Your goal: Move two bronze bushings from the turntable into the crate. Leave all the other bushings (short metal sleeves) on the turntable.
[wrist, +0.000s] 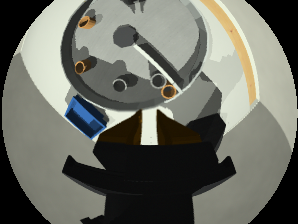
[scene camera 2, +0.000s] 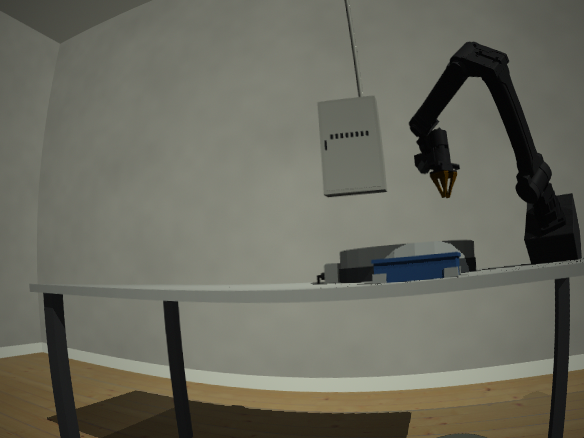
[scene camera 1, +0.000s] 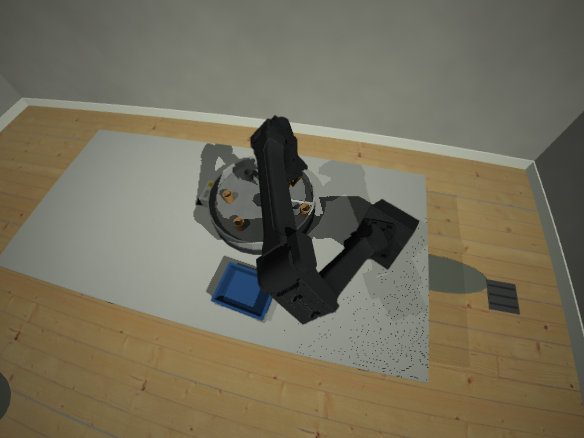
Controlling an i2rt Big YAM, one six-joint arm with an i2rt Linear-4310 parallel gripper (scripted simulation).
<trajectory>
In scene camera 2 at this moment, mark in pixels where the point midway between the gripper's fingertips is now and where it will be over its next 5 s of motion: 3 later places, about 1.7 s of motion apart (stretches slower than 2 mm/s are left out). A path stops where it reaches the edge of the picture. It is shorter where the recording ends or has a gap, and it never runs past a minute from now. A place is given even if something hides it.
My gripper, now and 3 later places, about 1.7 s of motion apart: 446,197; 449,233; 449,242; 449,227
</trajectory>
